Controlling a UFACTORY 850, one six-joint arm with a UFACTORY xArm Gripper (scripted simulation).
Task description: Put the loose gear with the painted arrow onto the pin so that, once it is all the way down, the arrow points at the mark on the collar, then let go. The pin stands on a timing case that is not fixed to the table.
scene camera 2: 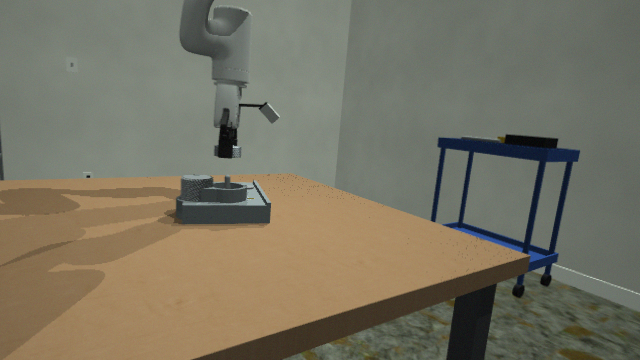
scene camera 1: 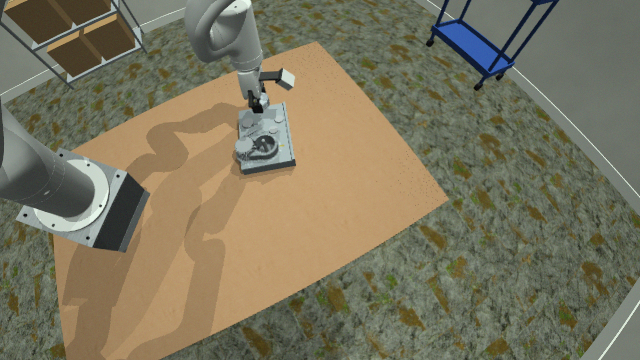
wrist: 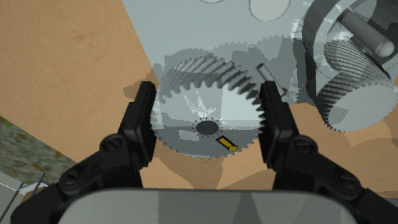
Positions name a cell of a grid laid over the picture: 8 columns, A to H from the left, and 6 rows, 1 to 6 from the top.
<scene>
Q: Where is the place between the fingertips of my gripper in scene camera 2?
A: At C3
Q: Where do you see a timing case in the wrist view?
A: At H3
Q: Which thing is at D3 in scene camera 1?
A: A timing case.
</scene>
